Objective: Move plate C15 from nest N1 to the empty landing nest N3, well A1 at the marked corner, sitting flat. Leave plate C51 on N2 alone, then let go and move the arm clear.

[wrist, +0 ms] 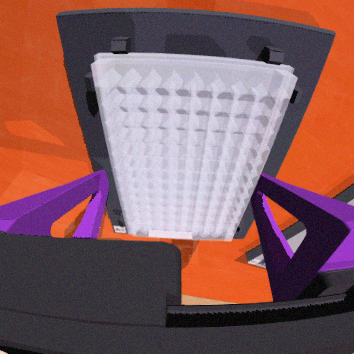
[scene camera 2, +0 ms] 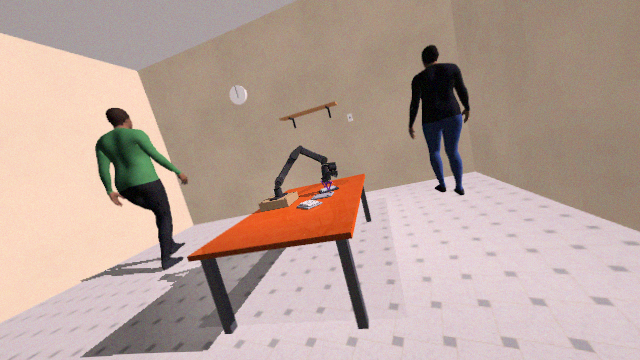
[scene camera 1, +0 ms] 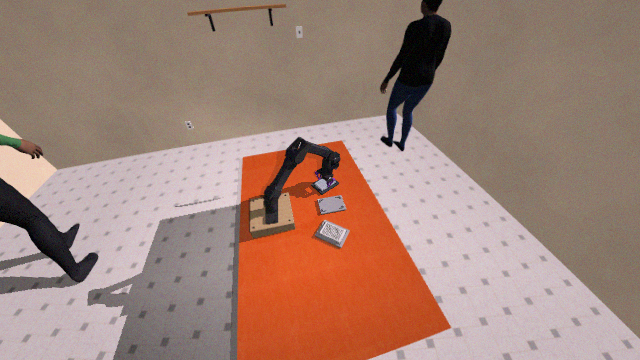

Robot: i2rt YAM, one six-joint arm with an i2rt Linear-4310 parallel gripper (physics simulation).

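A clear multiwell plate (scene camera 1: 320, 185) (scene camera 2: 328, 189) (wrist: 190, 145) sits in a dark nest (scene camera 1: 325, 192) (wrist: 195, 31) at the table's far end; its ID is not readable. My gripper (scene camera 1: 324, 179) (scene camera 2: 327, 185) (wrist: 178, 177) is open, pointing down over this plate. In the wrist view, its purple fingertips stand on either side of the plate's lower part, over the nest edges, with no visible grip. The middle nest (scene camera 1: 331, 205) (scene camera 2: 324, 195) is light grey, with dark corner marks and no plate. A white plate (scene camera 1: 333, 231) (scene camera 2: 310, 203) sits in the nearest nest; its ID is not readable.
The arm stands on a wooden base block (scene camera 1: 272, 229) (scene camera 2: 272, 203) left of the nests on the orange table (scene camera 1: 320, 300) (scene camera 2: 280, 232). A person in black (scene camera 1: 425, 50) (scene camera 2: 440, 95) and a person in green (scene camera 2: 132, 160) stand away from the table.
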